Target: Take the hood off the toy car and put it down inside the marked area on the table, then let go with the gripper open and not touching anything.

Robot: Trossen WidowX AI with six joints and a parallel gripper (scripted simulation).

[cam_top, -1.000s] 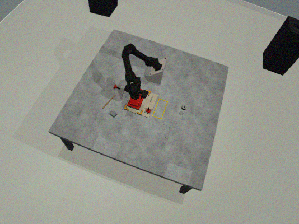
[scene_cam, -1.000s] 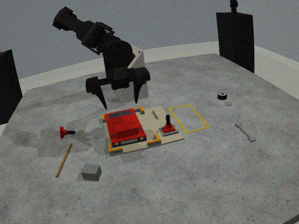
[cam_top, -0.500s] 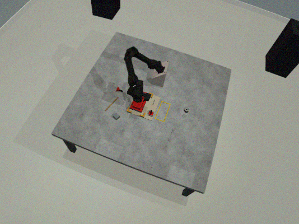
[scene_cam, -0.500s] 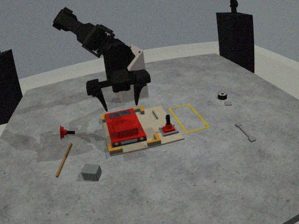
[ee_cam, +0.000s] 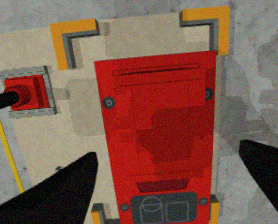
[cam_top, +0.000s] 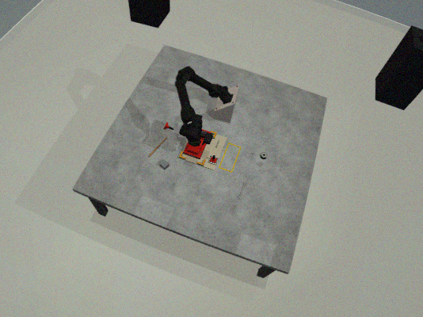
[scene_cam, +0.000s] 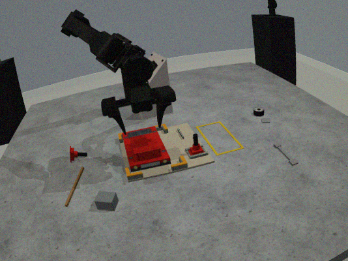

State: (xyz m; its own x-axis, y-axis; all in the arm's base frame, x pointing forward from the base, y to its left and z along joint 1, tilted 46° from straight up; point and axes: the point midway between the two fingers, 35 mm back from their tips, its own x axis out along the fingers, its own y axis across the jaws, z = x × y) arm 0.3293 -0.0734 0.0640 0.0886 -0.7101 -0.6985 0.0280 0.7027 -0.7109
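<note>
Now: gripper tip 5 cm above the red hood. Also, from my gripper tip: wooden stick 22 cm to the right, 8 cm below, 7 cm ahead; grey cube 17 cm ahead, 13 cm to the right, 7 cm below; grey bar 35 cm to the left, 16 cm ahead, 8 cm below.
</note>
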